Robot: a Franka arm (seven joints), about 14 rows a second.
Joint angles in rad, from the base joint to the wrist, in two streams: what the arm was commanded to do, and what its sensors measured. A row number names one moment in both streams.
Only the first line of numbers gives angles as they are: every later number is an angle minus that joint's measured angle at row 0.
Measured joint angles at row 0:
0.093 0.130 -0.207 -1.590 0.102 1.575 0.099
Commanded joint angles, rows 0 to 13:
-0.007 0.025 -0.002 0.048 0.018 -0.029 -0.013
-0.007 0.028 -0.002 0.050 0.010 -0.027 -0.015
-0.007 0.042 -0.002 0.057 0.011 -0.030 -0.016
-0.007 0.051 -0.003 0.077 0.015 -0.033 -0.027
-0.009 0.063 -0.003 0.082 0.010 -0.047 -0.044
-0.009 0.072 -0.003 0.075 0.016 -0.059 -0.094
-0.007 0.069 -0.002 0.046 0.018 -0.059 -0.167
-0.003 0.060 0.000 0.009 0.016 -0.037 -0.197
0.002 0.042 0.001 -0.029 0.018 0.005 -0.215
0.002 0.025 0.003 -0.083 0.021 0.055 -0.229
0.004 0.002 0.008 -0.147 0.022 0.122 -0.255
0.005 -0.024 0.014 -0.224 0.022 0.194 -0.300
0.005 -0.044 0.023 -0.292 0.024 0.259 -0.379
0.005 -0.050 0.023 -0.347 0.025 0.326 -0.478
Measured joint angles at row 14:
0.004 0.028 0.016 -0.190 0.009 0.213 -0.342
